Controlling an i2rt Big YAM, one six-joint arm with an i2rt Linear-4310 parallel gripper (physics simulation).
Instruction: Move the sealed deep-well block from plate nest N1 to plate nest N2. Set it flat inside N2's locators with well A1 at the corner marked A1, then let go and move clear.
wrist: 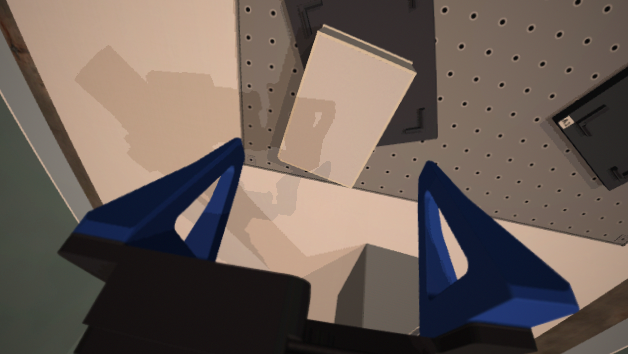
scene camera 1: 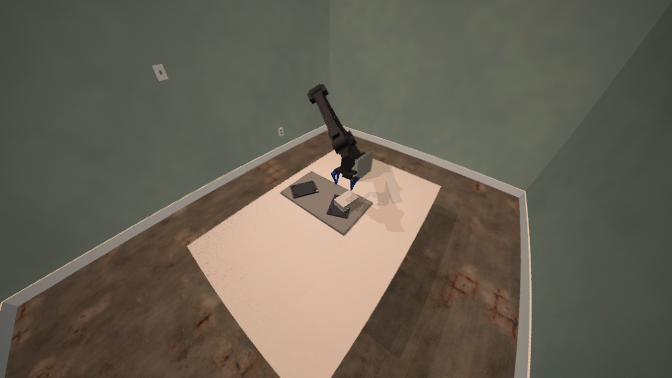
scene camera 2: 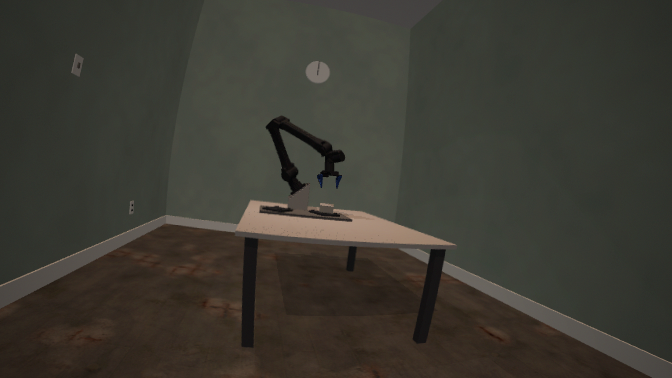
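Pixels of known places: gripper, fingertip midpoint: (wrist: 330, 157) (scene camera 1: 343, 187) (scene camera 2: 329, 188); arm's base, origin of the base link: (scene camera 1: 356, 158) (scene camera 2: 298, 189).
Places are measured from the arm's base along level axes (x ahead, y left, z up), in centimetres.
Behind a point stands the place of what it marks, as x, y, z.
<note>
The sealed deep-well block (scene camera 1: 345, 201) {33.9, 16.7, -6.1} (scene camera 2: 326, 207) {37.4, 14.4, -7.2} (wrist: 347, 110) {32.5, 14.9, -6.1} is pale with a plain top. It lies skewed across a dark plate nest (scene camera 1: 338, 213) {40.6, 17.1, -10.5} (wrist: 417, 97) {33.5, 8.6, -10.5}. One end overhangs the nest's edge towards the arm's base, so it is not square inside the locators. Whether it is tilted is hard to tell, and its well A1 cannot be made out. The other dark nest (scene camera 1: 304, 189) {39.2, -13.0, -10.5} (scene camera 2: 276, 208) {41.5, -15.2, -10.5} (wrist: 607, 140) {34.0, -10.7, -10.5} holds no block and shows an A1 label (wrist: 565, 122) {34.7, -5.7, -10.5} at one corner. My gripper (scene camera 1: 344, 186) {34.3, 15.3, 4.2} (scene camera 2: 329, 188) {34.3, 15.3, 4.2} (wrist: 330, 157) {34.3, 15.3, 4.2} is open and empty, above the block and apart from it.
Both nests sit on a grey perforated board (scene camera 1: 316, 203) {42.3, 1.1, -11.7} (wrist: 492, 100) {34.6, 1.2, -11.7} on the pale table (scene camera 1: 300, 275) {78.7, 26.4, -13.0} (scene camera 2: 320, 230) {90.0, 3.3, -13.0}. The arm's grey base block (scene camera 1: 366, 162) {-1.9, 7.2, -1.5} (scene camera 2: 299, 198) {8.0, 0.5, -5.4} (wrist: 380, 285) {8.1, 4.3, -6.0} stands behind the board. Arm shadows fall over the block and table.
</note>
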